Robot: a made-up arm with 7 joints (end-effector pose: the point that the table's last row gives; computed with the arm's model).
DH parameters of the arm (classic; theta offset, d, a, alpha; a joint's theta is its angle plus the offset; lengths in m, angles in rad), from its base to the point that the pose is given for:
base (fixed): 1.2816 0 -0.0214 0
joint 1: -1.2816 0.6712 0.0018 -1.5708
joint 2: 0 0.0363 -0.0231 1.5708
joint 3: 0 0.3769 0.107 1.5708
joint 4: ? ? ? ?
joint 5: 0 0.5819 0.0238 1.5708
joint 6: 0 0.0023 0.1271 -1.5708
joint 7: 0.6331 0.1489 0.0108 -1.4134
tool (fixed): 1.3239 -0.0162 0 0
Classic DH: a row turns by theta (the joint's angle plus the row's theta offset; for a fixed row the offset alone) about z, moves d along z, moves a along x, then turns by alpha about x.
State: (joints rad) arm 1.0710 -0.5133 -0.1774 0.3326 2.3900 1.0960 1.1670
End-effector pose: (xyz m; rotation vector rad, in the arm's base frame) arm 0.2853 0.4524 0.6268 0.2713 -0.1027 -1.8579
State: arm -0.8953 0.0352 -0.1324 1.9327 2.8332 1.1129 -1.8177
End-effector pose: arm 0.3986 -0.6528 1.4482 0.2320 1.7004 -0.9305
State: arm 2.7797 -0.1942 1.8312 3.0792 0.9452 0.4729 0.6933
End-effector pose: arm 0.1236 -0.1296 1.8253 0.6225 2.1133 -0.8676
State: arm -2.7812 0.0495 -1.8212 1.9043 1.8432 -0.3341 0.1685
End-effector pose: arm 0.1355 0.6835 1.3456 1.7810 -1.6121 -1.5745
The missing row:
joint 4: 0 0.0167 0.112 1.5708
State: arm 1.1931 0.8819 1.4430 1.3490 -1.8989 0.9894 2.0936
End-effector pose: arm -0.7216 0.6385 0.7891 2.6043 -1.3319 0.7739
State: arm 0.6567 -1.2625 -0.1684 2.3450 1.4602 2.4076 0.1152
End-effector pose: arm -0.6127 -0.3307 1.3518 -2.0357 0.7006 -1.4420
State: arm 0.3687 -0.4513 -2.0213 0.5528 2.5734 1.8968 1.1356
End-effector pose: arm 0.0346 -0.6423 0.5073 -0.8583 -0.0061 1.6860
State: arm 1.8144 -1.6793 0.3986 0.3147 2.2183 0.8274 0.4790
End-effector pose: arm -0.2566 0.2238 1.1073 2.1941 0.1052 -0.9343
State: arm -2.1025 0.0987 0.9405 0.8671 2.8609 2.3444 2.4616
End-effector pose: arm 0.3460 -0.6698 0.8486 1.6178 0.6691 -2.2970
